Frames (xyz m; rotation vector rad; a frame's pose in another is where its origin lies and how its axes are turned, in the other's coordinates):
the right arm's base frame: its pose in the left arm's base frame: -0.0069 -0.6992 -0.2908 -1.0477 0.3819 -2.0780
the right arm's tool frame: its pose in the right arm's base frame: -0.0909 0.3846 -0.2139 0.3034 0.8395 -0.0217
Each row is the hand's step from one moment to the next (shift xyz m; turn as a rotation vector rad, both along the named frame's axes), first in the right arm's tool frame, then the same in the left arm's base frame.
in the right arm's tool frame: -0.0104 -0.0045 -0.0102 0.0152 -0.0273 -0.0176
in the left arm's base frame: 0.0044 0.0129 -0.0068 -0.0304 0.0159 -0.0106
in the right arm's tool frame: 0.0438 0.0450 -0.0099 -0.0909 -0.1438 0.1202
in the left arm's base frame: -0.0066 -0.0563 -0.0288 -0.0095 0.1214 0.1690
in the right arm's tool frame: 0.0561 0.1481 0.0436 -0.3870 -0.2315 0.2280
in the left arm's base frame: 0.0530 -0.1551 -0.0108 0.1740 0.3329 0.3380
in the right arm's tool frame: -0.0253 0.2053 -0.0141 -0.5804 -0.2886 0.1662
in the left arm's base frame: 0.1470 -0.1277 -0.0711 0.2829 0.5129 0.3235
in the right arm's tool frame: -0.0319 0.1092 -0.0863 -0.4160 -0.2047 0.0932
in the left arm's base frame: 0.0859 -0.0315 -0.1097 0.2019 0.3743 0.2067
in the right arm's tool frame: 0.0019 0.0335 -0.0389 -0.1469 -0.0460 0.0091
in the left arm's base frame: 0.0162 -0.0129 -0.0470 0.0858 0.1208 0.0427
